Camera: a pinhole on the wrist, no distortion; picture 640 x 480 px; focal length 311.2 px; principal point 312.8 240.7 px. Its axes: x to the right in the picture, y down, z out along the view. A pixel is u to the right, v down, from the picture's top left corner.
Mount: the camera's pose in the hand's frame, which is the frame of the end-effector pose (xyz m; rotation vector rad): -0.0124 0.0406 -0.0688 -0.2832 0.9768 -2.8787
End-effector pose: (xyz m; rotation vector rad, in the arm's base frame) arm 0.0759 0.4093 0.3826 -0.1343 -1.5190 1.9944
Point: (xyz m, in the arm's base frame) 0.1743 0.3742 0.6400
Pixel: 395.6 409.2
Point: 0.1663 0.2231 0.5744
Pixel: 486.6 263.1
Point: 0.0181 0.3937 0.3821
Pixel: 215.8 79.4
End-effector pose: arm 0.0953 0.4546 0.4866 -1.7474 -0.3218 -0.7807
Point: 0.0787 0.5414 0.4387
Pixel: 483.3 101.8
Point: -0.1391 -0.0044 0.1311
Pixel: behind the camera
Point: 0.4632 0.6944 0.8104
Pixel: 67.7 175.5
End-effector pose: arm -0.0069 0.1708 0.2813 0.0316 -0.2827 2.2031
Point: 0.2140 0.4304 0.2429
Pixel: outside the picture
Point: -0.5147 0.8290 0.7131
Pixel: outside the picture
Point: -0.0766 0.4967 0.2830
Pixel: outside the picture
